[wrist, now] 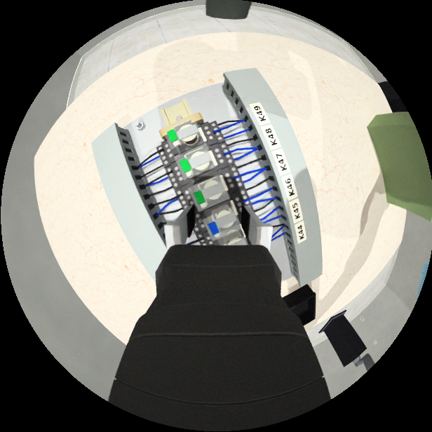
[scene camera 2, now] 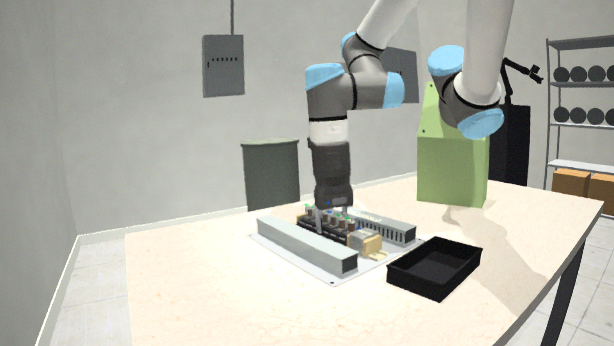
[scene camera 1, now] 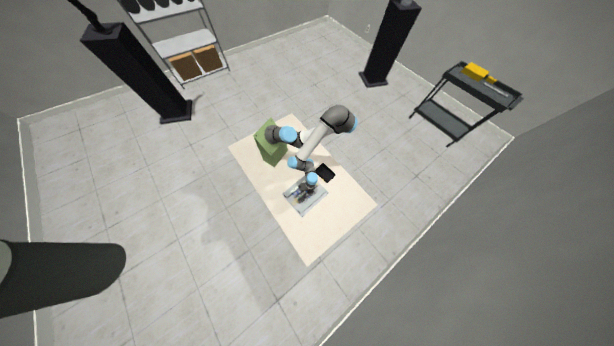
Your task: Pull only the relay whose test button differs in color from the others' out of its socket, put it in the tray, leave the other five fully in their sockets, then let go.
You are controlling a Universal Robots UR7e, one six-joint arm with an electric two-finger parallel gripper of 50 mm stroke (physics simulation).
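Frame: origin at the arm's base, x ahead, y left, z up, level; centimetres.
Seen in the pictures: gripper, between the fingertips: (scene camera 2: 332,229) (scene camera 1: 305,192); arm's base, origin of its link: (scene camera 1: 272,134).
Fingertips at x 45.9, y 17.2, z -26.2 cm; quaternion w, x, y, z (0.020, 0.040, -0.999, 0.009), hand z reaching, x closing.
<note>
Pixels of each thing's middle, then the offset from my fingertips to it.
- relay with a blue test button, middle of its body: (scene camera 2: 332,220) dz +2.0, dx -0.2, dy -0.3 cm
- black tray, middle of its body: (scene camera 2: 437,265) (scene camera 1: 325,173) dz -1.1, dx -14.5, dy +21.8 cm
- grey block, middle of its body: (scene camera 2: 369,242) dz +0.0, dx -5.5, dy +9.6 cm
A relay with a blue test button (scene camera 2: 332,218) (wrist: 228,224) stands in the row of sockets. Three relays with green buttons (wrist: 187,135) (wrist: 201,160) (wrist: 213,191) stand beyond it in the wrist view; the third button is in shade and darker. The relays on the near side are mostly hidden by the gripper body. My gripper (scene camera 2: 332,221) (wrist: 217,215) is open and low over the row, one finger on each side of the blue-button relay, with nothing gripped. The black tray (scene camera 1: 325,173) (scene camera 2: 414,285) (wrist: 311,314) stands beside the panel; no relay shows in it.
Grey wire ducts (scene camera 2: 305,245) (wrist: 280,150) flank the row, with black and blue wires between. A grey block (scene camera 2: 364,239) and a beige end piece (wrist: 177,111) sit at the ends of the rail. A green box-shaped stand (scene camera 1: 267,145) (scene camera 2: 450,172) is on the table.
</note>
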